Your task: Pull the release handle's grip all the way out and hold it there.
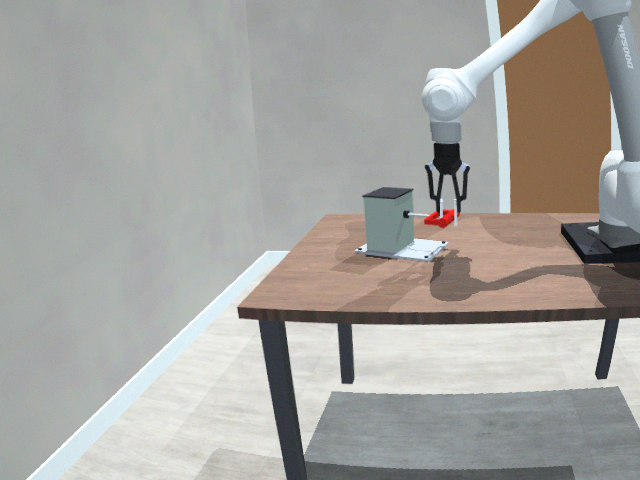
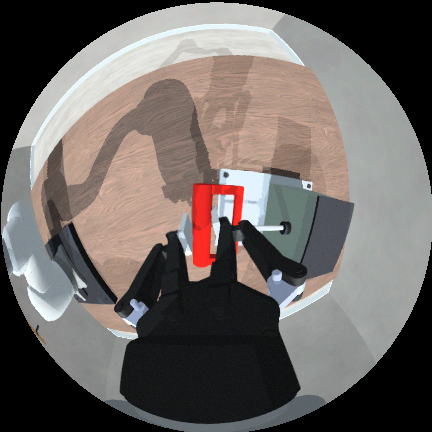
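The release handle's red grip [image 1: 447, 220] [image 2: 202, 210] is a loop with a thick round bar on the side away from the box. A thin white rod [image 1: 417, 214] [image 2: 267, 228] joins it to a black collar on the grey-green box [image 1: 387, 224] [image 2: 291, 215], and a length of the rod shows between them. My gripper [image 1: 448, 212] [image 2: 201, 218] points down and is shut on the thick bar, with one pale fingertip inside the loop and the other on the outer side. The grip is held level above the table.
The box has a dark lid [image 1: 388, 192] [image 2: 327, 237] and stands on a pale base plate [image 1: 422, 250] [image 2: 250, 181] bolted to the wooden table [image 1: 516, 289] [image 2: 270, 90]. The arm's black mount [image 1: 578, 246] is at the table's right. Grey walls stand behind and to the left.
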